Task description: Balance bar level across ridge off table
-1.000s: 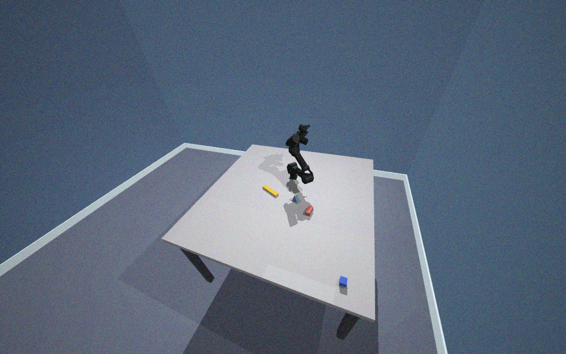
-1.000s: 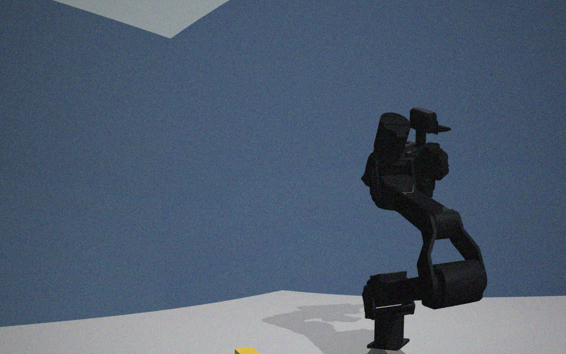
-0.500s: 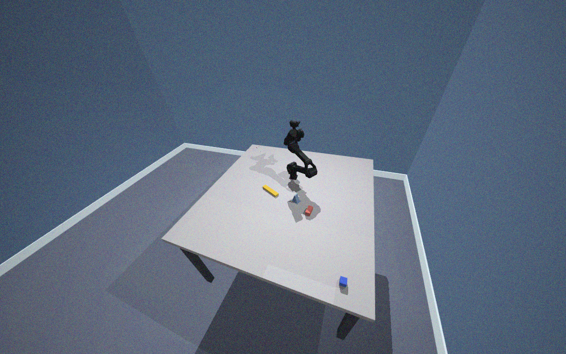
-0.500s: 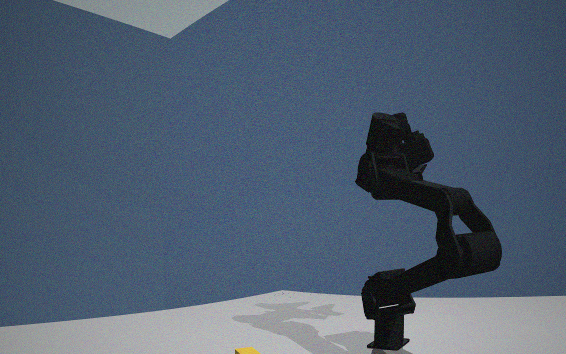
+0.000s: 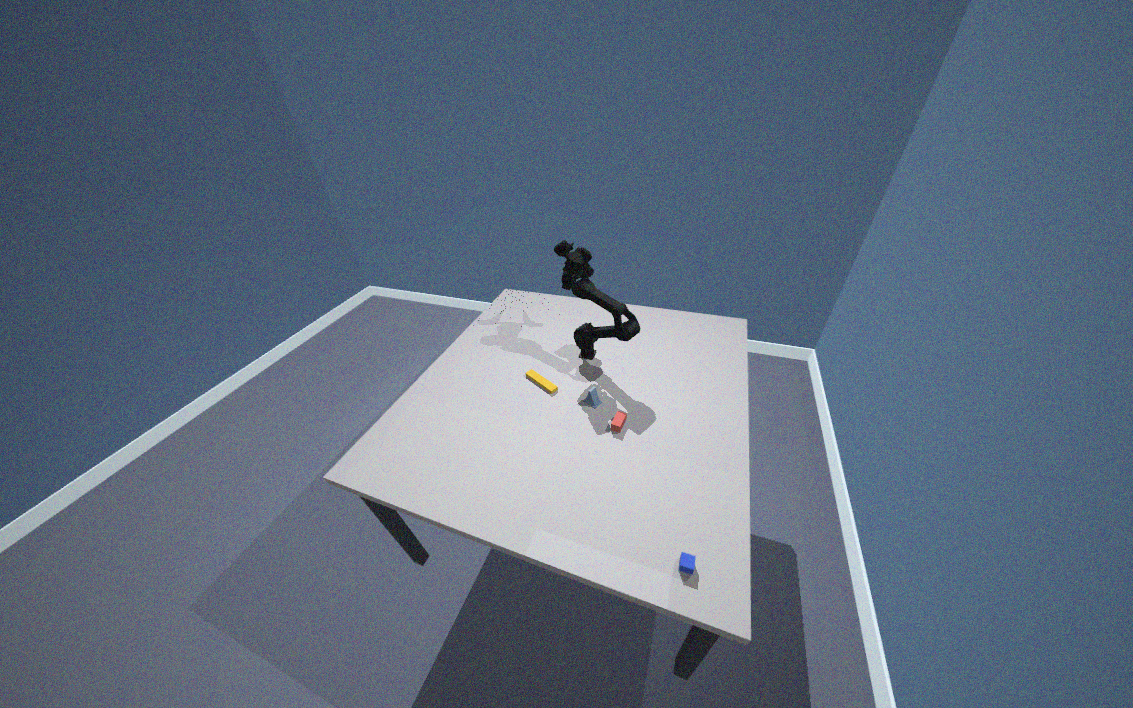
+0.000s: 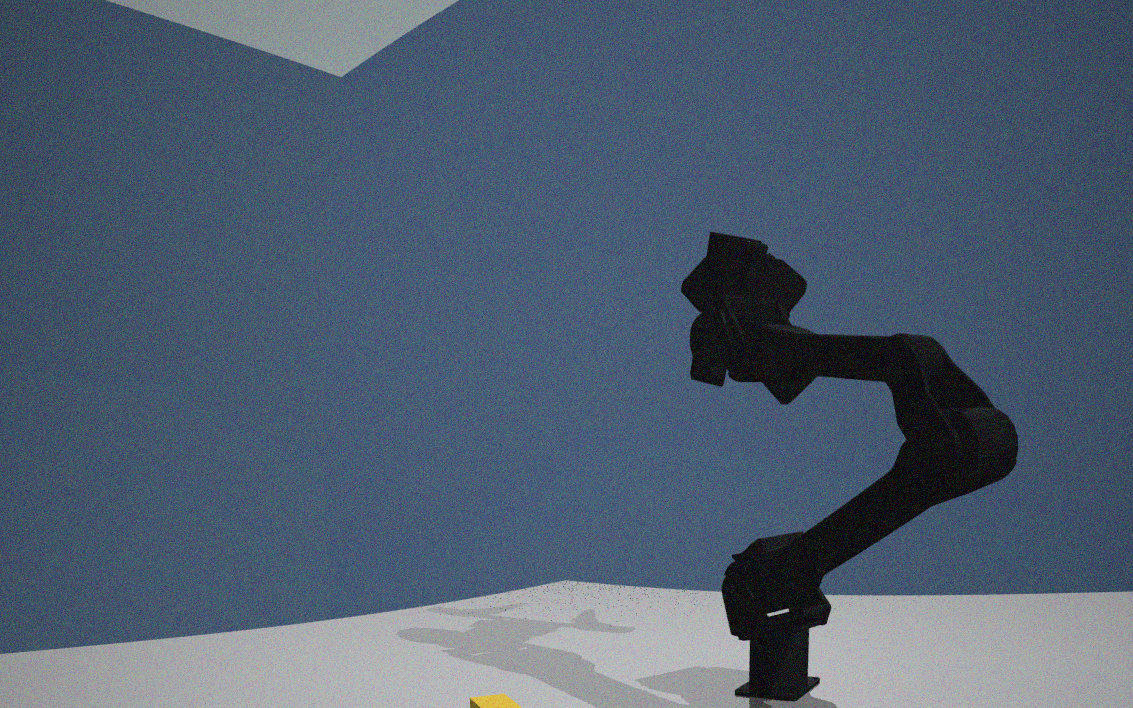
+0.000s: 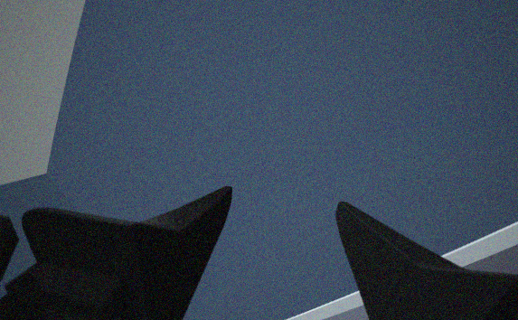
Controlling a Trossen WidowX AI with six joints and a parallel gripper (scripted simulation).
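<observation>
Right now the yellow bar is 43 cm ahead of my gripper tip, 3 cm to the right of it and 38 cm below it. From my gripper tip the other things lie so: red block: 56 cm ahead, 32 cm to the left, 37 cm below; then blue block: 95 cm ahead, 60 cm to the left, 37 cm below.
</observation>
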